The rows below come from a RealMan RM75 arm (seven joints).
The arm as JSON. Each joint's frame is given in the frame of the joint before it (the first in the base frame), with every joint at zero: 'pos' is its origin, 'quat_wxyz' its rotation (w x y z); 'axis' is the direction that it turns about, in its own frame. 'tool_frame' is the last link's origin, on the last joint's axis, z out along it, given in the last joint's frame.
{
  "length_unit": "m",
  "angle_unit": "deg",
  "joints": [
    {
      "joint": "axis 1",
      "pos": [
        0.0,
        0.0,
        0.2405
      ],
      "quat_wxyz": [
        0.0,
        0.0,
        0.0,
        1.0
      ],
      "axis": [
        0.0,
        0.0,
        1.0
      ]
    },
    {
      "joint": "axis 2",
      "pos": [
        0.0,
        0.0,
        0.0
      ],
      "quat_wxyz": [
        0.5,
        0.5,
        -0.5,
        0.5
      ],
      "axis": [
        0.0,
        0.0,
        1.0
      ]
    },
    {
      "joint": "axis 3",
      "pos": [
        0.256,
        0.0,
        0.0
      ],
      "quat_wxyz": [
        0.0,
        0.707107,
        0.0,
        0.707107
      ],
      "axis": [
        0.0,
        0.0,
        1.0
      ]
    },
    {
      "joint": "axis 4",
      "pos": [
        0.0,
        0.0,
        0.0
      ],
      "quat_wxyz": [
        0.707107,
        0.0,
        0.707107,
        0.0
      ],
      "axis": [
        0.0,
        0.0,
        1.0
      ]
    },
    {
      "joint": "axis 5",
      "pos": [
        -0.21,
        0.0,
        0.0
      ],
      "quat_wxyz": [
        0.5,
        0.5,
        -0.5,
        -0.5
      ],
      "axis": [
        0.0,
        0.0,
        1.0
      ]
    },
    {
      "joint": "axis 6",
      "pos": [
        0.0,
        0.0,
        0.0
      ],
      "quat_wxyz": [
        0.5,
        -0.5,
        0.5,
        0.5
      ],
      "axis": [
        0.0,
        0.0,
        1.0
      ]
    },
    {
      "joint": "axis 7",
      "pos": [
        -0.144,
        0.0,
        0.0
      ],
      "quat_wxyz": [
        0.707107,
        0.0,
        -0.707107,
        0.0
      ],
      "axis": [
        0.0,
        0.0,
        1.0
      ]
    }
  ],
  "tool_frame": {
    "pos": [
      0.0,
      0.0,
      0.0
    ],
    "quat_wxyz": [
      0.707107,
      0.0,
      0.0,
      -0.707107
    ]
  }
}
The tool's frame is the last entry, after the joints.
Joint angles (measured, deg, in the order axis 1, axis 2, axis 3, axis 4, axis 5, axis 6, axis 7), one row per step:
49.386 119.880 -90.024 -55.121 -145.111 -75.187 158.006
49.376 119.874 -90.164 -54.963 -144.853 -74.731 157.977
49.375 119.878 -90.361 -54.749 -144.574 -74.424 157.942
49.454 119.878 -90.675 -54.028 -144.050 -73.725 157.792
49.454 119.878 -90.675 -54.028 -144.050 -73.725 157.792
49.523 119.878 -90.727 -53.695 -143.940 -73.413 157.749
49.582 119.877 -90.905 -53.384 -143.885 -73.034 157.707
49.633 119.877 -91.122 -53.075 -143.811 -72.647 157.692
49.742 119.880 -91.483 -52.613 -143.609 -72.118 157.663
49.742 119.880 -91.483 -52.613 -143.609 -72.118 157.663
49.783 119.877 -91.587 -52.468 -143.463 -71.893 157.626
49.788 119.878 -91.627 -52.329 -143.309 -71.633 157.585
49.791 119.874 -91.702 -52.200 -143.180 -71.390 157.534
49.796 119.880 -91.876 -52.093 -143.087 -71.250 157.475
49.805 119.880 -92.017 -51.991 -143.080 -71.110 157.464
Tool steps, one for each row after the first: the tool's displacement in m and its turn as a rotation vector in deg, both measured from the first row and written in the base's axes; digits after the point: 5 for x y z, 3 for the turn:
-0.00015 0.00035 -0.00081 0.140 0.260 0.091
0.00000 0.00016 -0.00186 0.098 0.424 0.098
0.00107 0.00007 -0.00404 0.021 0.676 0.014
0.00107 0.00007 -0.00404 0.021 0.676 0.014
0.00158 0.00038 -0.00470 0.083 0.732 -0.029
0.00215 0.00067 -0.00552 0.150 0.688 0.047
0.00274 0.00087 -0.00644 0.209 0.644 0.111
0.00329 0.00096 -0.00799 0.210 0.617 0.210
0.00329 0.00096 -0.00799 0.210 0.617 0.210
0.00321 0.00109 -0.00853 0.231 0.705 0.269
0.00326 0.00131 -0.00897 0.311 0.861 0.282
0.00337 0.00148 -0.00941 0.367 0.964 0.327
0.00355 0.00126 -0.01003 0.292 0.941 0.413
0.00386 0.00121 -0.01045 0.286 0.867 0.477

